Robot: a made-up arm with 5 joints.
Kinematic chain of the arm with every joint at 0, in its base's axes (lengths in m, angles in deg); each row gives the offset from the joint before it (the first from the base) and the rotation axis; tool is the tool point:
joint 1: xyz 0 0 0.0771 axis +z
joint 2: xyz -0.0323 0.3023 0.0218 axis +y
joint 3: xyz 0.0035 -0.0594 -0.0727 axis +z
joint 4: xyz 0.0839 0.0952 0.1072 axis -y
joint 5: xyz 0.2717 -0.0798 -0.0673 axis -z
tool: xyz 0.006 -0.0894 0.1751
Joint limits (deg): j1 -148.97..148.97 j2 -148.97..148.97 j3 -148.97..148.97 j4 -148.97..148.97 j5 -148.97..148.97
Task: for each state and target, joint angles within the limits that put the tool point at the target. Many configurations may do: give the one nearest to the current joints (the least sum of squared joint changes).
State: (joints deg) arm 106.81 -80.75 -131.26 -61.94 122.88
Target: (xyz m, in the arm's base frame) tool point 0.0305 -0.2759 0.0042
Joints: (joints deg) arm 113.13 -44.25 -148.97 -14.00 95.03
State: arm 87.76 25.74 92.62 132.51 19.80
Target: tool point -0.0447 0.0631 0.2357
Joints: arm 80.66 16.82 79.52 133.16 6.23
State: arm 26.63 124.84 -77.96 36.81 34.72
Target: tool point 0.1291 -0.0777 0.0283
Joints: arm 2.38 120.42 -81.33 7.02 17.91
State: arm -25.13 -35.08 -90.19 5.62 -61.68
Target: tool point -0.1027 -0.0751 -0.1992
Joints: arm -5.38 -70.82 -130.75 -28.25 -64.31
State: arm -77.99 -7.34 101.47 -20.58 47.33
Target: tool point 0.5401 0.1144 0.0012
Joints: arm -83.68 -12.14 110.20 -54.99 32.57
